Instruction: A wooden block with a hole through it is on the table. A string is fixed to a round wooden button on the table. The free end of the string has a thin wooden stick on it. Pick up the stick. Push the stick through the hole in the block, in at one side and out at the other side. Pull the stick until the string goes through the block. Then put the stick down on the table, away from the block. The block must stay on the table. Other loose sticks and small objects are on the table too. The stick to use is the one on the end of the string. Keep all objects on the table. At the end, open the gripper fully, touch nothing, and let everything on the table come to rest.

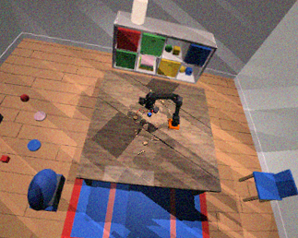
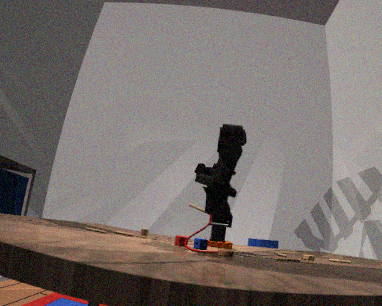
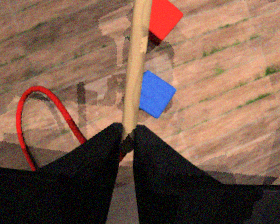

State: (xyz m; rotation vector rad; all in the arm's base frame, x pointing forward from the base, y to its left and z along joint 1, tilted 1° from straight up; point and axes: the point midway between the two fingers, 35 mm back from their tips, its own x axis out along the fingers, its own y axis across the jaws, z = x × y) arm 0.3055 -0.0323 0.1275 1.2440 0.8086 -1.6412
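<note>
Now: the blue block 30 mm behind my gripper tip, 10 mm to the right of it and 100 mm below it. Also, from my gripper tip: tan wooden cylinder: 150 mm behind, 220 mm to the right, 90 mm below; thin pale wooden stick: 10 mm to the right, 10 mm above; red block: 50 mm behind, 70 mm to the right, 100 mm below.
</note>
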